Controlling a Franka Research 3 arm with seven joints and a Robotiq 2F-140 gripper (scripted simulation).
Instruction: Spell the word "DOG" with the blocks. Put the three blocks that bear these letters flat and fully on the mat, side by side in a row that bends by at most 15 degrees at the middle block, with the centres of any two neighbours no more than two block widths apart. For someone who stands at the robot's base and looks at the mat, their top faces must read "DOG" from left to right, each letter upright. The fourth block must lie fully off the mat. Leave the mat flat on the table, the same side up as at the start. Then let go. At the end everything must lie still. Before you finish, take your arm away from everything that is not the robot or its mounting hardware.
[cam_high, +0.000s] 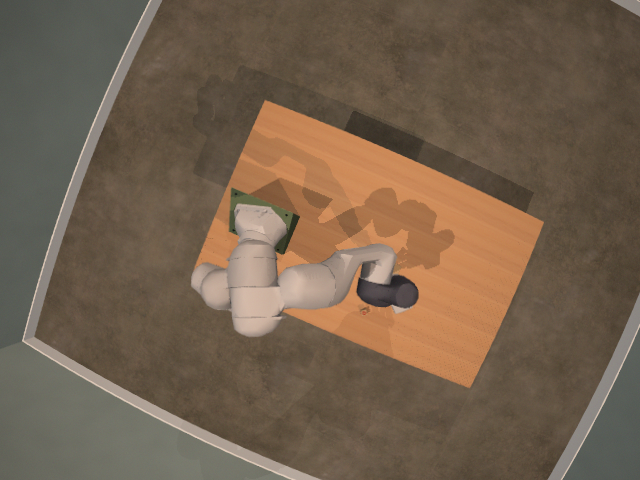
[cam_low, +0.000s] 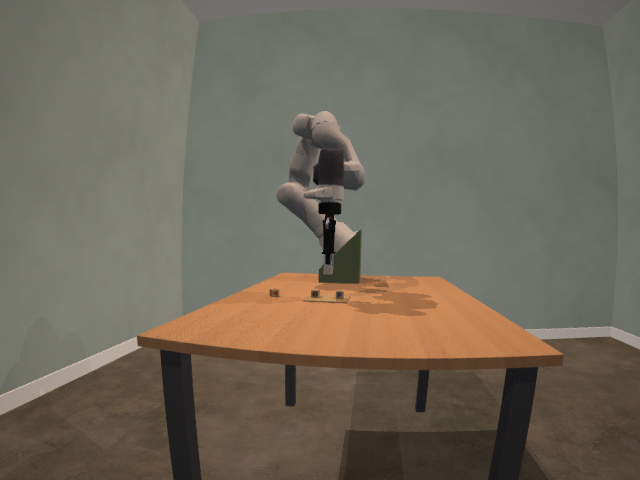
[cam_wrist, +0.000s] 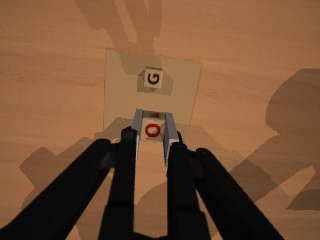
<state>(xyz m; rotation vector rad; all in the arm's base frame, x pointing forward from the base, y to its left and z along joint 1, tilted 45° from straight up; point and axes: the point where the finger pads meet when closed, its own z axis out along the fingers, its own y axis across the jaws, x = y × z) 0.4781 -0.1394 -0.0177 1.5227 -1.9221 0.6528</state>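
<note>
Now: hand 12 cm above the mat. Round my hand: G block (10 cm below, 4 cm to the right).
</note>
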